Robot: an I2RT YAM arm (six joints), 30 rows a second.
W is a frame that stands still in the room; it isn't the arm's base.
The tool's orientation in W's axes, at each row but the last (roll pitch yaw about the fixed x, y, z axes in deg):
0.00 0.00 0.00
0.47 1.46 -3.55
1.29 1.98 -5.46
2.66 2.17 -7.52
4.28 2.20 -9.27
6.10 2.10 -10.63
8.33 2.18 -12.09
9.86 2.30 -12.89
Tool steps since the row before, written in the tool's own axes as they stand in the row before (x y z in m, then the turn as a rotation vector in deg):
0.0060 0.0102 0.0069 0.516 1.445 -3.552
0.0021 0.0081 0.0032 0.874 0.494 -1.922
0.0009 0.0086 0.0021 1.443 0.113 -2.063
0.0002 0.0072 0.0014 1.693 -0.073 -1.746
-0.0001 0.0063 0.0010 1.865 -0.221 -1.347
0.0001 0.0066 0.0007 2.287 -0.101 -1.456
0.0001 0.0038 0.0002 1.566 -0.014 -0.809
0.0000 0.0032 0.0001 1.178 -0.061 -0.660
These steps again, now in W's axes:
0.0060 0.0102 0.0069 0.516 1.445 -3.552
0.0027 0.0079 0.0032 0.855 0.458 -1.940
0.0018 0.0084 0.0023 1.380 0.028 -2.109
0.0012 0.0070 0.0017 1.613 -0.205 -1.810
0.0010 0.0061 0.0015 1.768 -0.410 -1.430
0.0013 0.0063 0.0014 2.204 -0.358 -1.541
0.0009 0.0036 0.0007 1.522 -0.220 -0.861
0.0007 0.0031 0.0006 1.133 -0.205 -0.707

